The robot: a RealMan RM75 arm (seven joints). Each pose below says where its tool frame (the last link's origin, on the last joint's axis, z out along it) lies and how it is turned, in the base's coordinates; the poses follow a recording.
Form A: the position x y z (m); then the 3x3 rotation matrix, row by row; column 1 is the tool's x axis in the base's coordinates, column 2 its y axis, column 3 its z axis. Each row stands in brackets.
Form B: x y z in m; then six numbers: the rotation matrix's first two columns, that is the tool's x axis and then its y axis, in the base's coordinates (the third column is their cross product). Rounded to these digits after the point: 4 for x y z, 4 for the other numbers.
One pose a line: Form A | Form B
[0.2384, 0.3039, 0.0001], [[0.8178, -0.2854, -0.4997], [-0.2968, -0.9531, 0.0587], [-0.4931, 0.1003, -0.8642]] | 0.2384, 0.3039, 0.0001, 0.8178, -0.2968, -0.4931, -0.2854, -0.9531, 0.1003
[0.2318, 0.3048, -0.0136], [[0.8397, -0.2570, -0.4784], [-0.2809, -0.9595, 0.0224], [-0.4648, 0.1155, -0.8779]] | 0.2318, 0.3048, -0.0136, 0.8397, -0.2809, -0.4648, -0.2570, -0.9595, 0.1155
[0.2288, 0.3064, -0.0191], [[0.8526, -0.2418, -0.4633], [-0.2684, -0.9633, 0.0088], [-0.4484, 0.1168, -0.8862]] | 0.2288, 0.3064, -0.0191, 0.8526, -0.2684, -0.4484, -0.2418, -0.9633, 0.1168
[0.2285, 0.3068, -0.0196], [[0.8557, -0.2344, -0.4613], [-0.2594, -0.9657, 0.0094], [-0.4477, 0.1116, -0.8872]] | 0.2285, 0.3068, -0.0196, 0.8557, -0.2594, -0.4477, -0.2344, -0.9657, 0.1116
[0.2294, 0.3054, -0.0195], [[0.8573, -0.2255, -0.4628], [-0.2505, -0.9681, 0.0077], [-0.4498, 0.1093, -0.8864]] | 0.2294, 0.3054, -0.0195, 0.8573, -0.2505, -0.4498, -0.2255, -0.9681, 0.1093
